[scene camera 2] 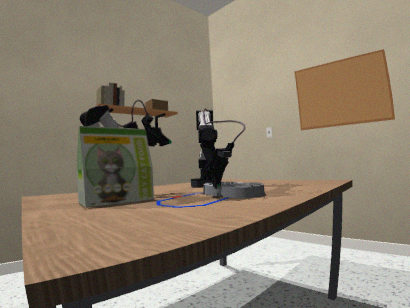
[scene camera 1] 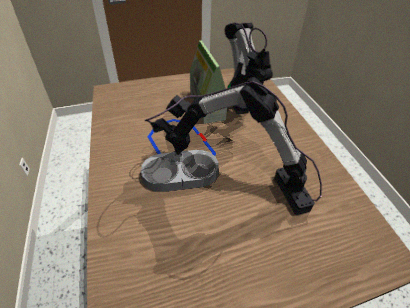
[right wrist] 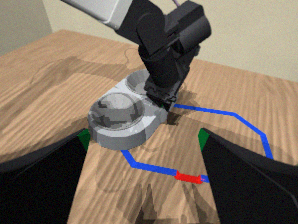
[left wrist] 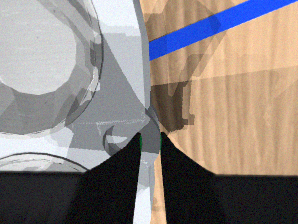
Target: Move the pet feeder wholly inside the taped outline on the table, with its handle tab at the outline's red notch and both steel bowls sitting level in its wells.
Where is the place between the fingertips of my left gripper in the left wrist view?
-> At 150, 134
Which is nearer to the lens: the grey pet feeder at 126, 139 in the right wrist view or the steel bowl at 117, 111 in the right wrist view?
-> The grey pet feeder.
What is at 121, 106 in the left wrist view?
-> A grey pet feeder.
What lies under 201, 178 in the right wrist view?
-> A blue taped outline.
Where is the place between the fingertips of my left gripper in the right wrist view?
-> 165, 108
